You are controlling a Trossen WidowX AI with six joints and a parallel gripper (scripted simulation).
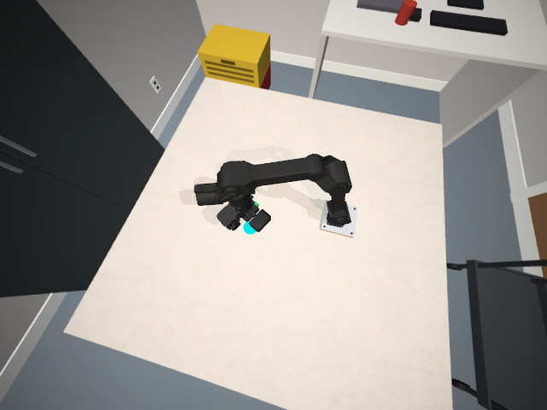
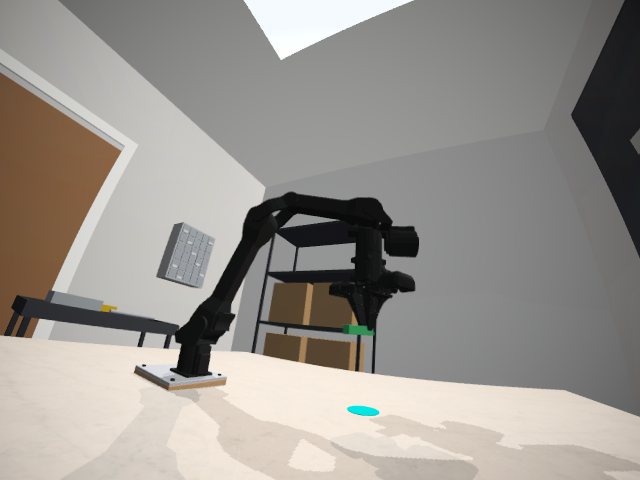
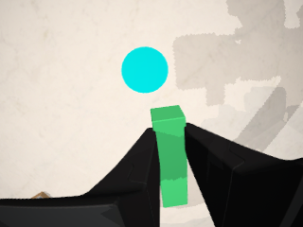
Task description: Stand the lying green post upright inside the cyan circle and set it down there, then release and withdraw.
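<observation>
Now: the cyan circle 15 cm below my gripper tip and 1 cm to the left of it. Round my gripper tip: green post 2 cm to the right, 1 cm behind.
</observation>
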